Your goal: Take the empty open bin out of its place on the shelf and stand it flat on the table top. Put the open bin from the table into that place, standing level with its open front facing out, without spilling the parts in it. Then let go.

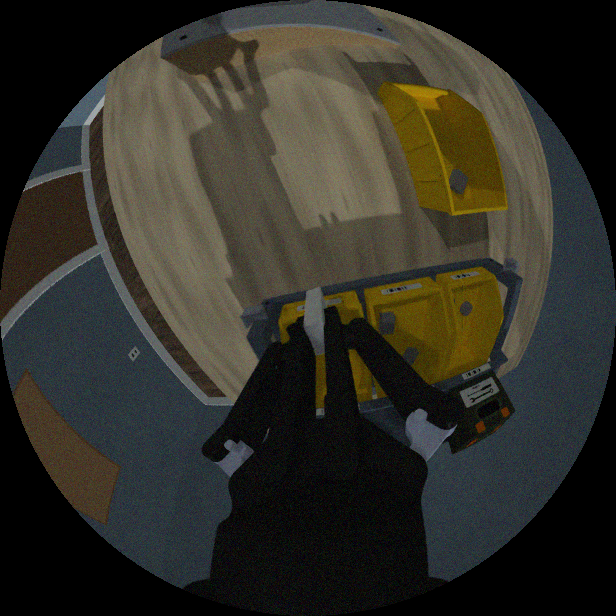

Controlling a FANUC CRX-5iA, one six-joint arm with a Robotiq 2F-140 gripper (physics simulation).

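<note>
My gripper (322, 316) is shut with nothing between the fingers. Its tips hang over the left yellow bin (289, 322) in the shelf (379, 274), and the gripper hides most of that bin. No parts show in the bit of it I can see. The middle bin (402, 321) and the right bin (476, 321) in the shelf each hold grey parts. Another yellow open bin (448, 149) stands apart on the wooden table (229, 172) beyond the shelf, to the right, with a grey part (457, 181) inside it.
A small black box (482, 407) with a white label and orange marks sits at the shelf's near right corner. The robot's grey base plate (310, 17) is at the table's far edge. The table's dark left edge (114, 229) borders the grey floor.
</note>
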